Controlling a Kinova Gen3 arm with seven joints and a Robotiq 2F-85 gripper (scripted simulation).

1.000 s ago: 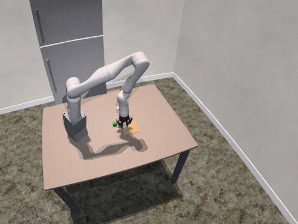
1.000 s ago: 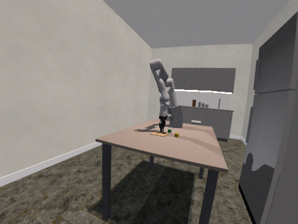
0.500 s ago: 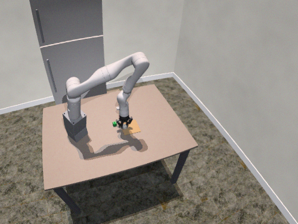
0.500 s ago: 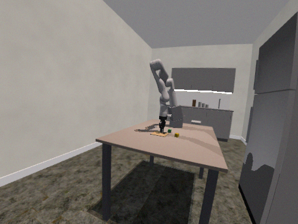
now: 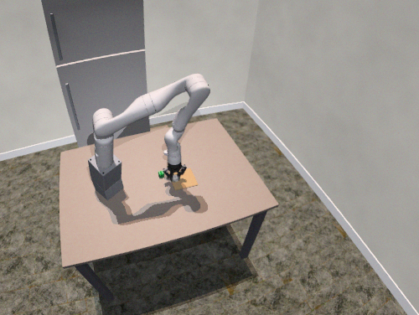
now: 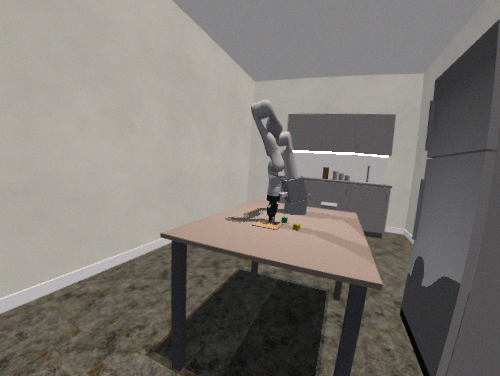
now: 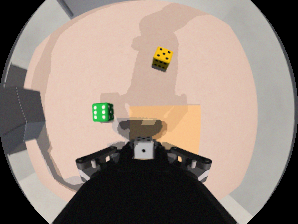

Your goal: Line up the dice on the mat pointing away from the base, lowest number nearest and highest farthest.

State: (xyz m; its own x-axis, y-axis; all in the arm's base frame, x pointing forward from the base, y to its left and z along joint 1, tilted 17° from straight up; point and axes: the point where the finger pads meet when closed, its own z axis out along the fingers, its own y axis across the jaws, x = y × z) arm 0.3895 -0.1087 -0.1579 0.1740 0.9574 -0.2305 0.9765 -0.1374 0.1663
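My gripper is now right at the white die. Also, from my hand: mat: 50 mm ahead, 10 mm to the right, 20 mm below; then green die: 60 mm behind, 70 mm to the left, 10 mm below; then yellow die: 60 mm ahead, 150 mm to the left, 10 mm below.
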